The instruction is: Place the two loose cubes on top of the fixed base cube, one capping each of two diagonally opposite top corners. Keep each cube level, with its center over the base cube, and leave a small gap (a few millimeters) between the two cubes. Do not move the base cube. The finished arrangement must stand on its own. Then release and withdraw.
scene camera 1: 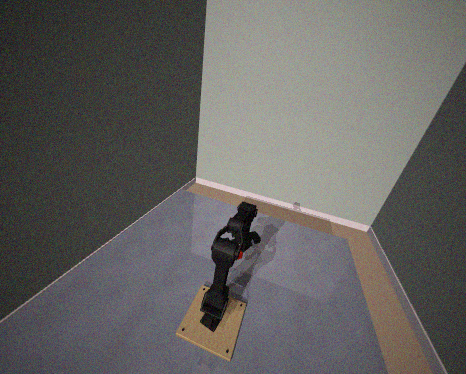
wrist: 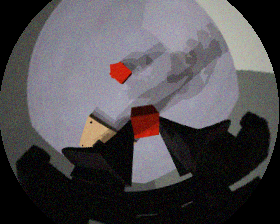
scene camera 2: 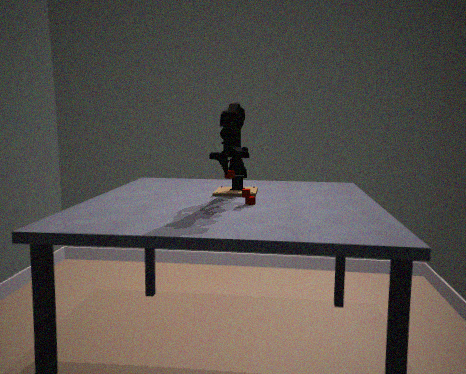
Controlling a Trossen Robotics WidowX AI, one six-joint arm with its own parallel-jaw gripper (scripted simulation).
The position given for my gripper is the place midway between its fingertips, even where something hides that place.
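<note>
Red cube (wrist: 145,120) held by my gripper (wrist: 144,120).
</note>
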